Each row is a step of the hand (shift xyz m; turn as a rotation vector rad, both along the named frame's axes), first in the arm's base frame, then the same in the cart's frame.
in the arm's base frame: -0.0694 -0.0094 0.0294 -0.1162 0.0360 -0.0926
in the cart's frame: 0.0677 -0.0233 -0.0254 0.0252 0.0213 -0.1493
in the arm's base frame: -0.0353 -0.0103 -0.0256 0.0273 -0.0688 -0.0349
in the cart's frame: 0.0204 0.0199 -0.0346 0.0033 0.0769 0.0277
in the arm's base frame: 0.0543 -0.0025 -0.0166 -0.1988 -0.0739 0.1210
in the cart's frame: -0.0449 0.0209 0.0280 0.2351 -0.0583 -0.0306
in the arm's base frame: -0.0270 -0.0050 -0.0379 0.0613 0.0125 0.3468
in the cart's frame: 0.0063 0.0257 -0.0386 0.0951 -0.2380 0.2419
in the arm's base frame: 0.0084 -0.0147 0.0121 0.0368 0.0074 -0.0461
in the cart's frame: 0.0071 0.0034 0.0193 -0.0501 0.0315 -0.0057
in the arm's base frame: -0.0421 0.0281 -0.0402 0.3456 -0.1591 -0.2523
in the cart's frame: -0.0019 0.0015 -0.0646 -0.2688 0.3355 0.1535
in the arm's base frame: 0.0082 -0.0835 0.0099 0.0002 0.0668 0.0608
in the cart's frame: 0.0440 0.0540 0.0478 -0.0111 -0.0894 0.0071
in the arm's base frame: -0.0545 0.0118 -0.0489 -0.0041 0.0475 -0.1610
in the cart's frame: 0.0123 0.0174 -0.0710 -0.0910 0.0759 -0.1190
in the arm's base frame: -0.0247 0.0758 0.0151 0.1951 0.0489 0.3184
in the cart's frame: -0.0173 -0.0680 -0.0408 -0.0335 -0.2256 0.2997
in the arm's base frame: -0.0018 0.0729 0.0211 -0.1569 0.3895 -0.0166
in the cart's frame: -0.0298 -0.0668 -0.0204 -0.1071 -0.2890 -0.2857
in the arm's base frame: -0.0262 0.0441 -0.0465 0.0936 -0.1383 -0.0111
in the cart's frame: -0.0248 -0.0033 -0.0645 0.0035 0.1196 0.1170
